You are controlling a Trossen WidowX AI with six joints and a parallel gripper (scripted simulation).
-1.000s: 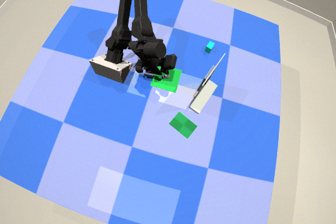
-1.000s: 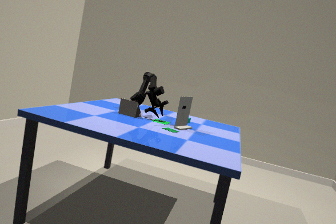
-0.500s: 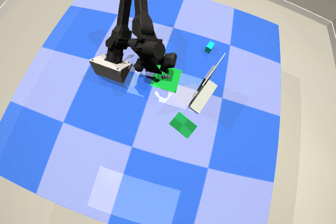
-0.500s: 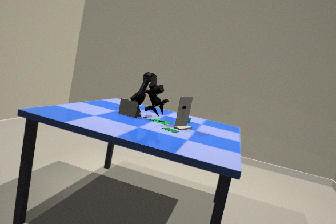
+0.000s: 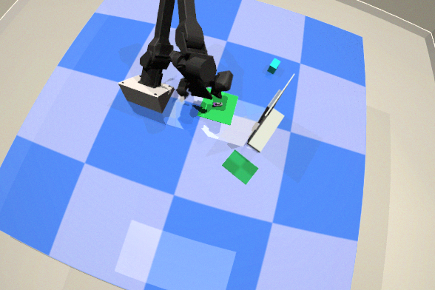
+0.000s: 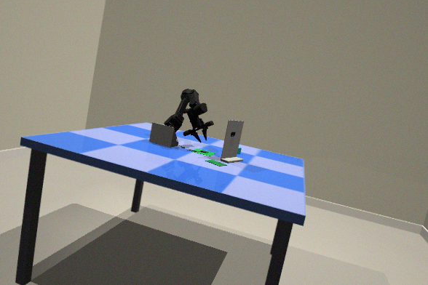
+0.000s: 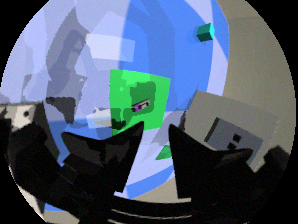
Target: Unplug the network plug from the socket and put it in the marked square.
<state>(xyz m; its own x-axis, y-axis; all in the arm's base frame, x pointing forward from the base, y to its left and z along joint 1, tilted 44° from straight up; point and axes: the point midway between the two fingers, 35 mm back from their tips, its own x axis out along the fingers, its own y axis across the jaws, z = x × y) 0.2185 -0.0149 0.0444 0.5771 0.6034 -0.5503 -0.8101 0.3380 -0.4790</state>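
Now: the network plug 1 cm ahead of my gripper tip, 1 cm to the left of it and 6 cm below it. From my gripper tip the other things lie so: upright panel 18 cm ahead, 2 cm to the right, 4 cm above; then cyan cube 16 cm ahead, 25 cm to the left, 4 cm below; then green square 1 cm ahead, 1 cm to the left, 6 cm below.
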